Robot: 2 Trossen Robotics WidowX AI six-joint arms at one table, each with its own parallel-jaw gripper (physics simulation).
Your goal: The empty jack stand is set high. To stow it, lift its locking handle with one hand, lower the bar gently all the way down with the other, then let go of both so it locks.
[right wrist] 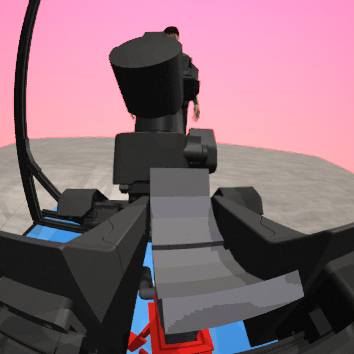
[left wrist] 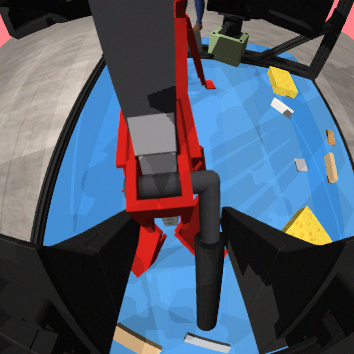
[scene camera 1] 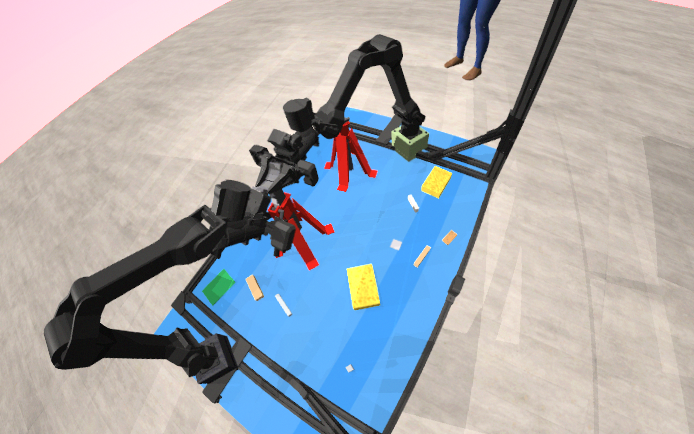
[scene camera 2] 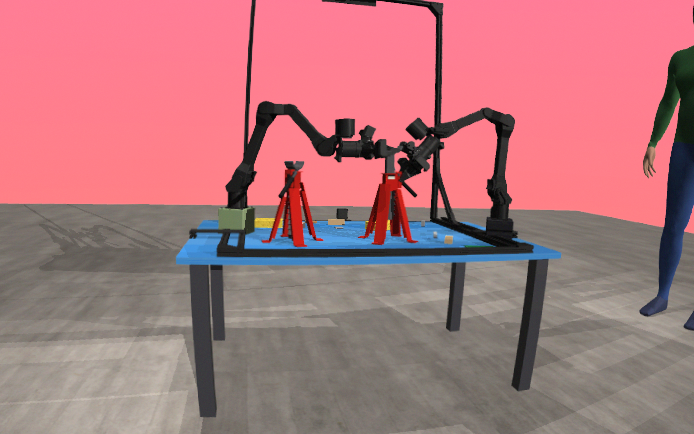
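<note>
The red jack stand (scene camera 1: 302, 245) (scene camera 2: 388, 207) (left wrist: 158, 207) (right wrist: 182, 342) stands at the near left of the blue table (scene camera 1: 388, 336). Its dark grey bar (scene camera 2: 389, 164) (left wrist: 140, 53) rises out of the red body. My right gripper (scene camera 1: 278, 181) (scene camera 2: 390, 151) (right wrist: 180, 203) is shut on the bar's curved saddle (right wrist: 182, 218) from above. My left gripper (scene camera 1: 278, 224) (scene camera 2: 407, 172) (left wrist: 181, 213) is at the stand's side. It is shut on the dark locking handle (left wrist: 208, 274) (scene camera 2: 411, 189), which lies against one finger and slants down and away from the stand.
A second red jack stand (scene camera 1: 343, 159) (scene camera 2: 294, 202) (left wrist: 200, 67) stands farther back. Two yellow sponges (scene camera 1: 362, 286) (scene camera 1: 436, 181), a green block (scene camera 1: 218, 286) and several small blocks lie on the table. An olive box (scene camera 1: 410, 142) carries the right arm. A person (scene camera 1: 474, 34) stands beyond.
</note>
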